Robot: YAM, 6 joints.
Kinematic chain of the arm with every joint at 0, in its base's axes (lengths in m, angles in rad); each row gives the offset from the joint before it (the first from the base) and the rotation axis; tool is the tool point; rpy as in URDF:
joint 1: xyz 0 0 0.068 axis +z
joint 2: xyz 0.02 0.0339 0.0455 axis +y
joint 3: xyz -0.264 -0.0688 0 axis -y
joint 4: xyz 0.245 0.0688 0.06 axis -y
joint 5: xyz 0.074 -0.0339 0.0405 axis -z
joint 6: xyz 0.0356 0 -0.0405 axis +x
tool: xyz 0 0 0 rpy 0 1.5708 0
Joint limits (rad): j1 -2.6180..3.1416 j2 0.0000..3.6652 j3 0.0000..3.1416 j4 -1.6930..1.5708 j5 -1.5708..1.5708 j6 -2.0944..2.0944
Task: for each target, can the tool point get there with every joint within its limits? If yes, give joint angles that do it. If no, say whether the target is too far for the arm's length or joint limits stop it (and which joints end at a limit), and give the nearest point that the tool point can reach.
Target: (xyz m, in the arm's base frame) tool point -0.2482 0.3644 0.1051
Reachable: yes | joints 2.2453 2.4020 1.7493 -0.9943 1.2436 -1.1245
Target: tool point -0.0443 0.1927 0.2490
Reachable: yes | joints 1.7297 1.1122 0.8613 -0.9172 -0.3798 -0.4662
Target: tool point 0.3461 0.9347 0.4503
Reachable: no: too far | nearest point 0.2124 0.5736 0.3175 | short by 0.407 m
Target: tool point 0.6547 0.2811 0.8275
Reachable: no: too far | nearest point 0.4188 0.1798 0.5627 | short by 0.369 m
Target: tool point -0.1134 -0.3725 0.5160
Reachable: yes | joints 1.2475 0.5435 2.1909 1.2486 0.3087 -1.5084
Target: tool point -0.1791 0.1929 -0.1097
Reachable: yes | joints 2.3251 2.6239 0.9872 -0.2106 0.0440 1.4943
